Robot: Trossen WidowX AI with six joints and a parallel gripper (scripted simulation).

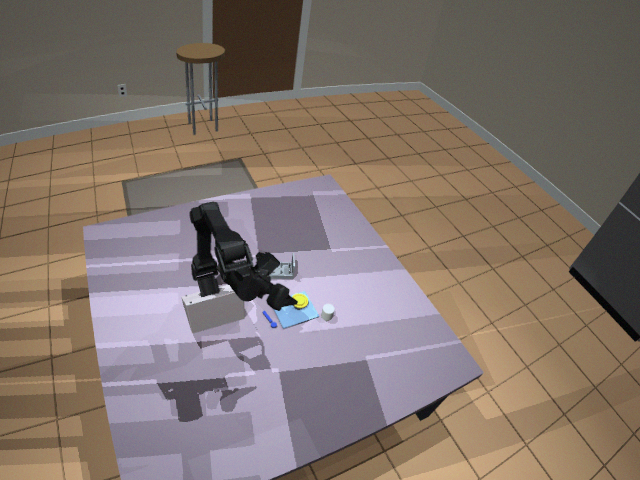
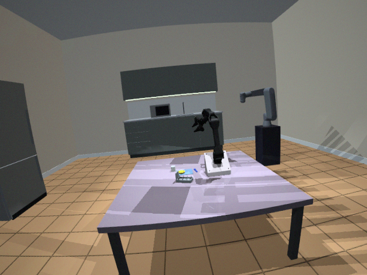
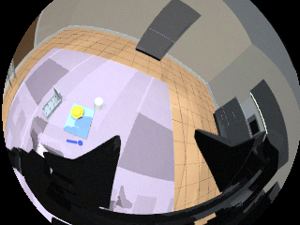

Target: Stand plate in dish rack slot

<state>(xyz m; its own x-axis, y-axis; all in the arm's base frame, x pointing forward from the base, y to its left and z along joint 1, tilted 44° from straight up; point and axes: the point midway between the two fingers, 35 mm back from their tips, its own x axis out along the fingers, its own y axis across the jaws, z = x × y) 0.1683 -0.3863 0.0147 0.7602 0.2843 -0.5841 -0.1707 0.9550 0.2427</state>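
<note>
Now: the yellow plate 36 cm below my gripper tip, 22 cm to the left of it and 15 cm ahead of it. Also, from my gripper tip: blue spoon: 37 cm below, 17 cm to the left, 2 cm ahead; white cup: 35 cm below, 23 cm ahead, 13 cm to the left; blue mat: 37 cm below, 19 cm to the left, 12 cm ahead.
</note>
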